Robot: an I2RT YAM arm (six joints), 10 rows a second.
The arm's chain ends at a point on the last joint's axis. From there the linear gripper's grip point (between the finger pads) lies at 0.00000 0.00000 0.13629 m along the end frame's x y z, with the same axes.
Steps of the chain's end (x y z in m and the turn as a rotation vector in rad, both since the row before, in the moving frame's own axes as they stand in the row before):
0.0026, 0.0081, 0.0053, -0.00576, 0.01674, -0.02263
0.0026, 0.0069, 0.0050, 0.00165, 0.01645, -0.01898
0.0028, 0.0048, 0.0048, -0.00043, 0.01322, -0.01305
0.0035, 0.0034, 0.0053, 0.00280, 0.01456, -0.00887
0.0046, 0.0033, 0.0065, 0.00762, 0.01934, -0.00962
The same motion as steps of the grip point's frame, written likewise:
0.0049, 0.0089, 0.0053, -0.00576, 0.01674, -0.02263
0.0048, 0.0067, 0.0050, 0.00165, 0.01645, -0.01898
0.0046, 0.0048, 0.0048, -0.00043, 0.01322, -0.01305
0.0055, 0.0030, 0.0053, 0.00280, 0.01456, -0.00887
0.0072, 0.0022, 0.0065, 0.00762, 0.01934, -0.00962

